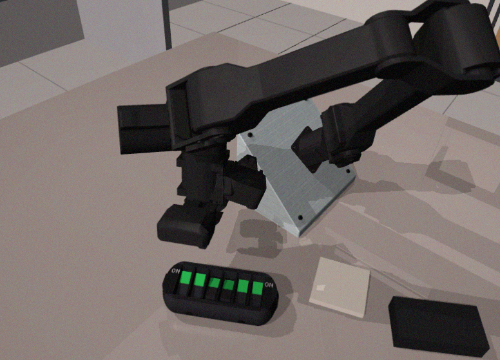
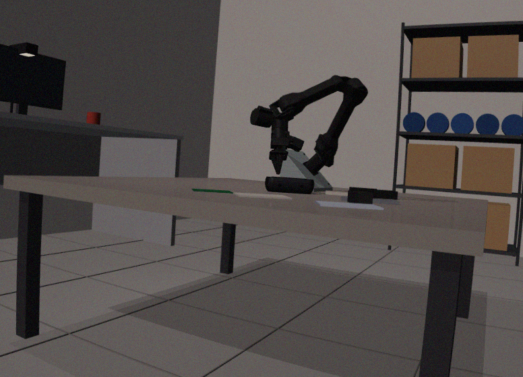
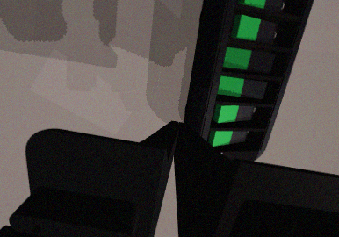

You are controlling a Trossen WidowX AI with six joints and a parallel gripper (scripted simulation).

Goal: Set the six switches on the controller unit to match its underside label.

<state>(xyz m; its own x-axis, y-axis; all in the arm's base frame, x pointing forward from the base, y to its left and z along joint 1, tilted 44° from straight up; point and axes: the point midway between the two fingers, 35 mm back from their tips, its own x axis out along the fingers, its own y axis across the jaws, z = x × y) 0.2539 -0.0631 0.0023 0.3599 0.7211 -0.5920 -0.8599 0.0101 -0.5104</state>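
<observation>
Now: gripper tip 190 mm to the right of the beige square tile, 90 mm past it and 50 mm above it. Also, from my gripper tip: black block (320 mm to the left, 90 mm behind, 40 mm below); then pale sheet (370 mm ahead, 300 mm to the left, 50 mm below); then thin green strip (290 mm ahead, 90 mm to the right, 60 mm below).
</observation>
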